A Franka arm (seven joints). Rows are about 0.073 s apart.
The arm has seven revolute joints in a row. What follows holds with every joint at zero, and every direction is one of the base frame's.
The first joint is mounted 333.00 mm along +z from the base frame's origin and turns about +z.
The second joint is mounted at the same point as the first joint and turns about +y.
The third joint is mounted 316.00 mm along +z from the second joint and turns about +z.
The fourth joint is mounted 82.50 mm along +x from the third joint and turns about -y.
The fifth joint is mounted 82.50 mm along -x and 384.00 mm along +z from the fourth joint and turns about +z.
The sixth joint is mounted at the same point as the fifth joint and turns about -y.
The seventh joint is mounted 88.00 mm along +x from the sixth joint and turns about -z.
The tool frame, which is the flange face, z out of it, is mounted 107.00 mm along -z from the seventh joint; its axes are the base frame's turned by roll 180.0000, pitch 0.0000 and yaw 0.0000 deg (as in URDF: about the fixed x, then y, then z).
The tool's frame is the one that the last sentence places.
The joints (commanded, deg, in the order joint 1, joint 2, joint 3, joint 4, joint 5, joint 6, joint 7), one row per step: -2.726, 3.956, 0.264, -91.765, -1.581, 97.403, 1.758; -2.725, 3.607, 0.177, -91.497, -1.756, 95.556, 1.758; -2.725, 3.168, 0.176, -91.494, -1.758, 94.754, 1.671; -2.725, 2.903, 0.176, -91.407, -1.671, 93.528, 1.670; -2.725, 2.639, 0.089, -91.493, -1.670, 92.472, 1.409; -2.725, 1.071, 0.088, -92.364, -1.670, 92.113, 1.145; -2.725, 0.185, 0.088, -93.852, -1.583, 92.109, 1.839
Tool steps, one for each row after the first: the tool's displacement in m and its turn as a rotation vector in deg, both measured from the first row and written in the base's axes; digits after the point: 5 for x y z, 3 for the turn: -0.00470, -0.00103, 0.00291, -0.132, 1.236, -0.122; -0.00813, -0.00092, 0.00613, -0.123, 1.598, -0.060; -0.01152, -0.00068, 0.00765, -0.001, 2.467, -0.100; -0.01483, -0.00142, 0.00799, 0.034, 3.352, 0.044; -0.02344, -0.00104, 0.01576, 0.015, 3.021, 0.297; -0.02886, -0.00063, 0.01210, 0.128, 3.604, -0.400
